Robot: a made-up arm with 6 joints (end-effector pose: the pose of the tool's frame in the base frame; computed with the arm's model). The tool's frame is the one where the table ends. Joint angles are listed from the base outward.
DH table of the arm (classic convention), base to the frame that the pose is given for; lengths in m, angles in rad. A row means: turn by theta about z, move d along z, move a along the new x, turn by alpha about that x. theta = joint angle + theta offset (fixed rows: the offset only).
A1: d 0.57; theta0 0; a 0; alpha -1.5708
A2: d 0; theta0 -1.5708; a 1.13; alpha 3.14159
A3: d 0; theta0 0; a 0; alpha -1.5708
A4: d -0.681; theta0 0; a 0; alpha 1.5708
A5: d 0.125; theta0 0; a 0; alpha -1.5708
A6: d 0; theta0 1.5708; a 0; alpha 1.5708
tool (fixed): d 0; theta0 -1.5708; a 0; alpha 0
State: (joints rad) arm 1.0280 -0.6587 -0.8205 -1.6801 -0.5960 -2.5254
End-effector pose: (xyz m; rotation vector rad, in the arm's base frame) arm -0.0321 -0.0268 1.2313 -1.5417 -1.5485 1.0650
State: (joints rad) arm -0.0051 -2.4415 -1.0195 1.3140 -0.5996 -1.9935
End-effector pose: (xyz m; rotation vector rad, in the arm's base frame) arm -0.7468 -0.0279 0.3972 0.9745 -1.3711 -0.0382
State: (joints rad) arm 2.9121 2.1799 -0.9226 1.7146 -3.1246 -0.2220
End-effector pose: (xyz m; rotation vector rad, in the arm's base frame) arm -0.2486 0.0397 -0.2267 0.3387 2.4795 1.7125
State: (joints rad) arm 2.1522 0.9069 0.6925 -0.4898 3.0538 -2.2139
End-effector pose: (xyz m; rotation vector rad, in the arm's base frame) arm -0.7552 1.3500 1.0640 -1.4402 0.4539 -0.9774
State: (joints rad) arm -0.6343 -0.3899 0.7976 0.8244 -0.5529 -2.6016
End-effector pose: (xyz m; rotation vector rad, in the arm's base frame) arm -0.2597 0.0857 2.2811 1.4781 -1.4234 0.0819
